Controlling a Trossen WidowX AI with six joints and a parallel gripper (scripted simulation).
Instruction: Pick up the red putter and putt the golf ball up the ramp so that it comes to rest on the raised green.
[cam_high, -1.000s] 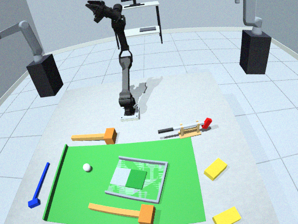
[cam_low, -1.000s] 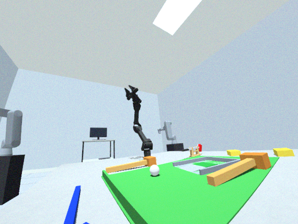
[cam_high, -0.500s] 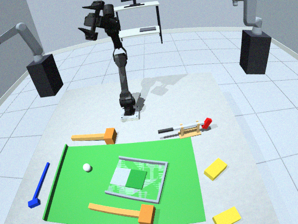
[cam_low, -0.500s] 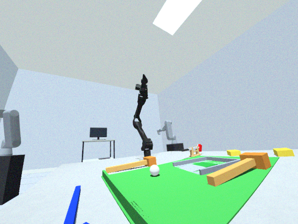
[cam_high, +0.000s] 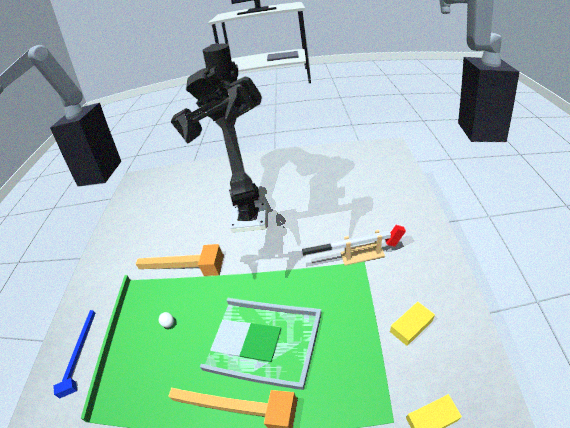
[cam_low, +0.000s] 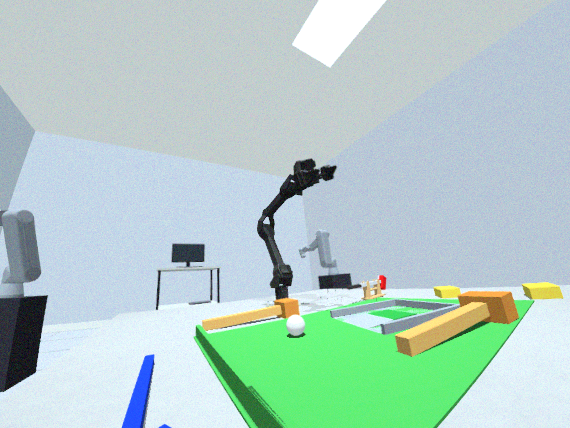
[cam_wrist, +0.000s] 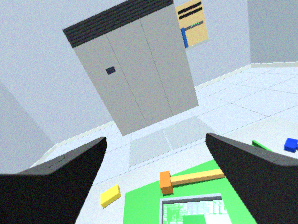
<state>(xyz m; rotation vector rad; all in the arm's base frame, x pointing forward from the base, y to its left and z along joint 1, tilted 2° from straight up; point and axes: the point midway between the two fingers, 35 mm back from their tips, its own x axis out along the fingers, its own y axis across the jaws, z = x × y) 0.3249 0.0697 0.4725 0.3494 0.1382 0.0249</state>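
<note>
Right now my gripper tip is 44 cm above the red putter, 27 cm to the right of it and 16 cm past it. The rest, counted from my gripper tip: blue putter 50 cm to the right, 49 cm below, 23 cm ahead; then white golf ball 48 cm below, 23 cm to the right, 9 cm ahead; then wooden rack 47 cm below, 29 cm to the left, 16 cm behind.
</note>
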